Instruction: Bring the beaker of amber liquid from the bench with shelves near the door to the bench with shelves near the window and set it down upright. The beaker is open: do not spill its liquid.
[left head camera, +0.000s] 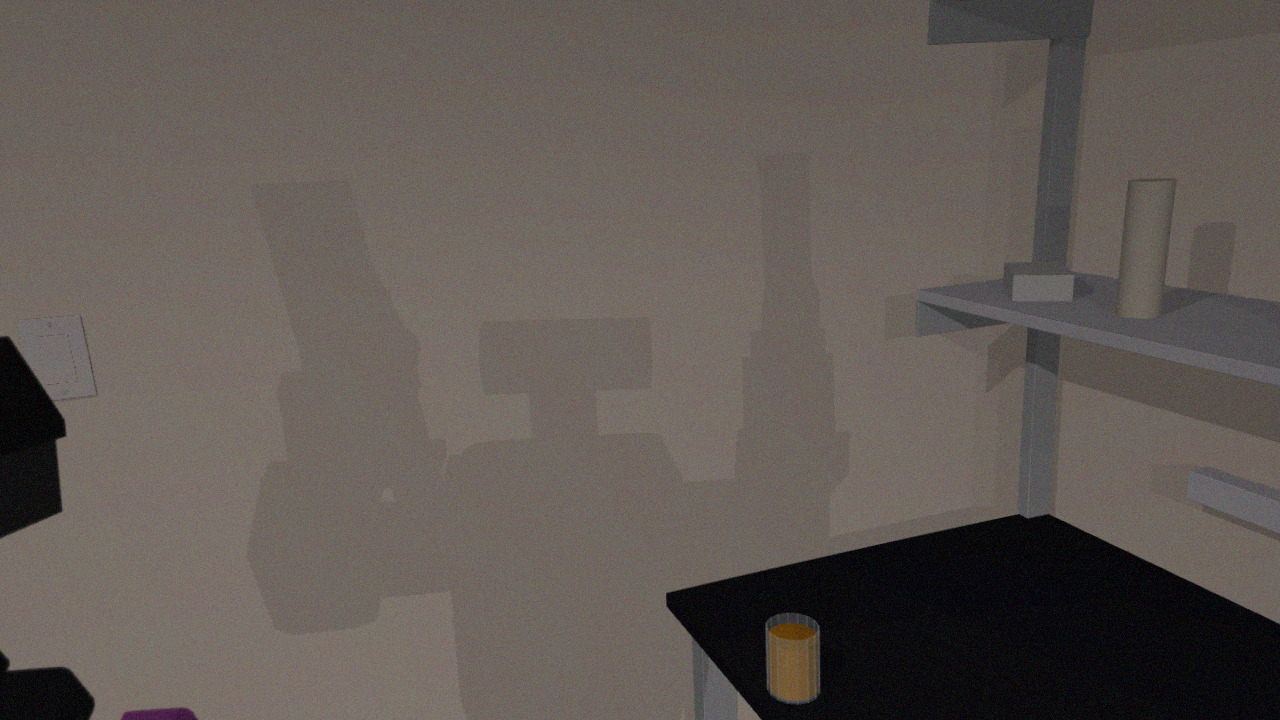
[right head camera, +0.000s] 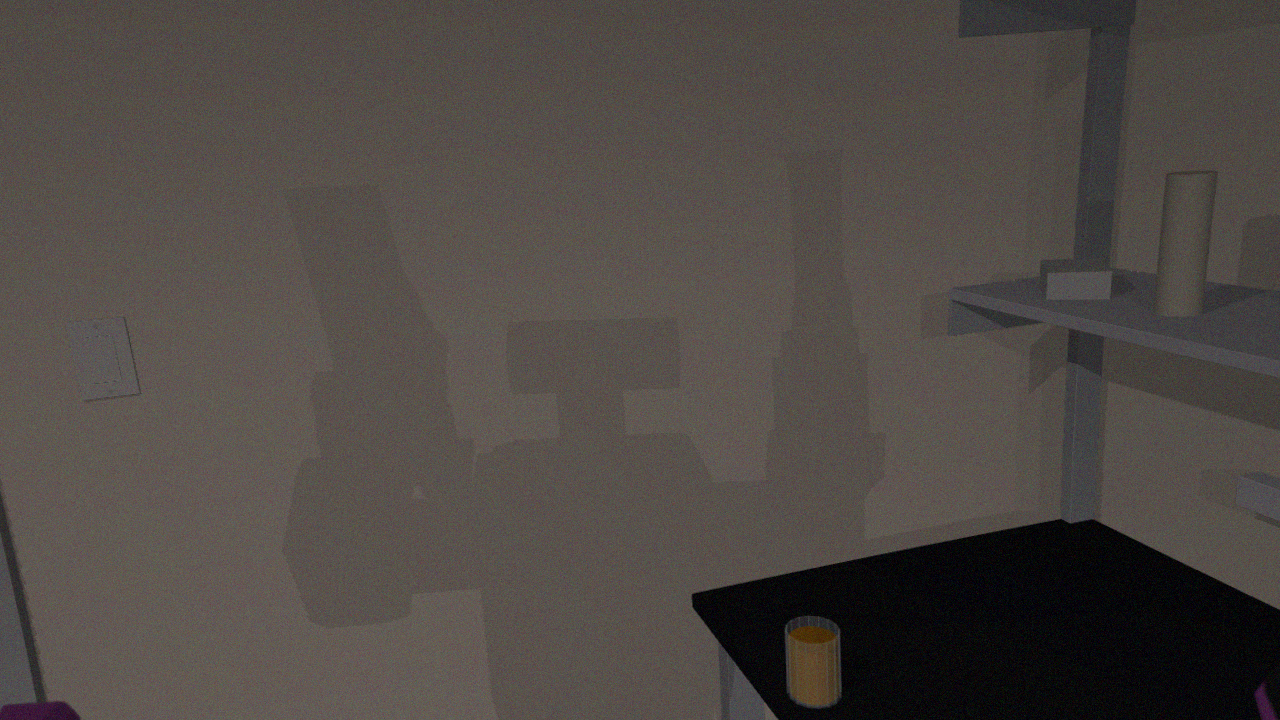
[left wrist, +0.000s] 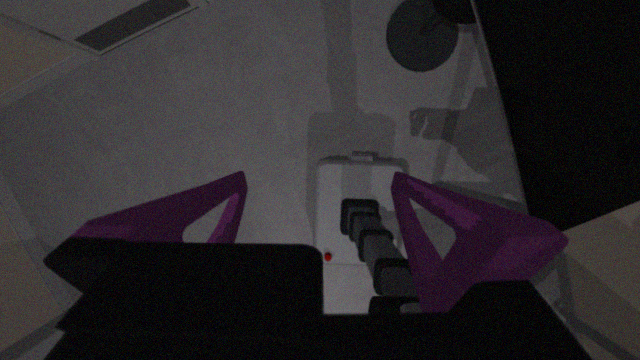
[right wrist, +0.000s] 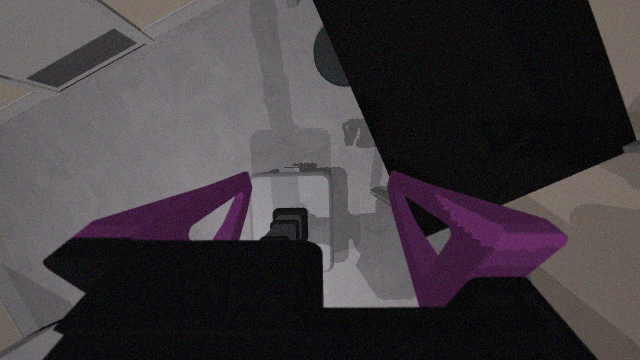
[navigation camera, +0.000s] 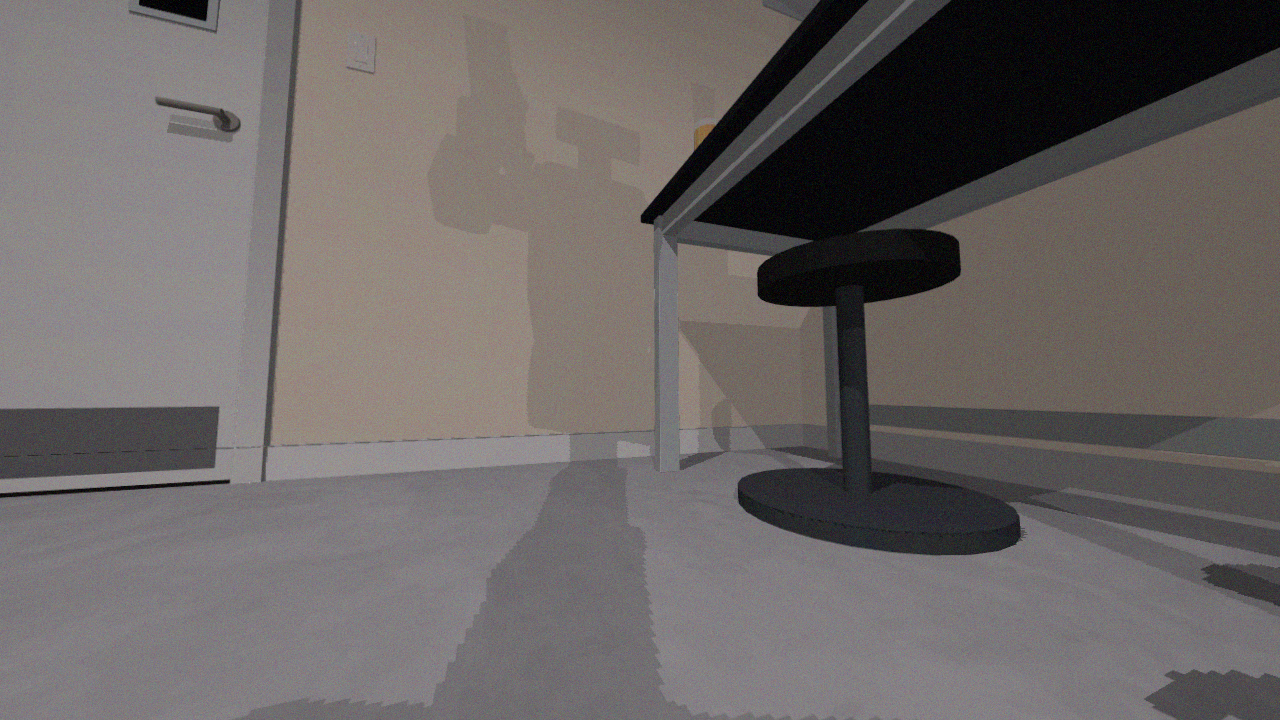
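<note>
The open glass beaker of amber liquid (left head camera: 793, 662) (right head camera: 812, 664) stands upright on the black bench top (left head camera: 939, 591) (right head camera: 966, 591), near its front edge and left corner. In the navigation camera, a bit of the beaker (navigation camera: 702, 136) shows above the bench edge. My left gripper (left wrist: 319, 179) is open and empty, with floor and robot base below it. My right gripper (right wrist: 319, 179) is also open and empty; the black bench top (right wrist: 475, 90) lies beyond its right finger. Both grippers are apart from the beaker. The bench near the window does not show.
A shelf (left head camera: 1208, 326) (right head camera: 1253, 331) above the bench holds a pale cylinder (left head camera: 1145, 250) (right head camera: 1186, 241) and small box (left head camera: 1041, 284) (right head camera: 1078, 282). A round black stool (navigation camera: 859, 268) stands partly under the bench's front side. A door (navigation camera: 116, 250) is at the left.
</note>
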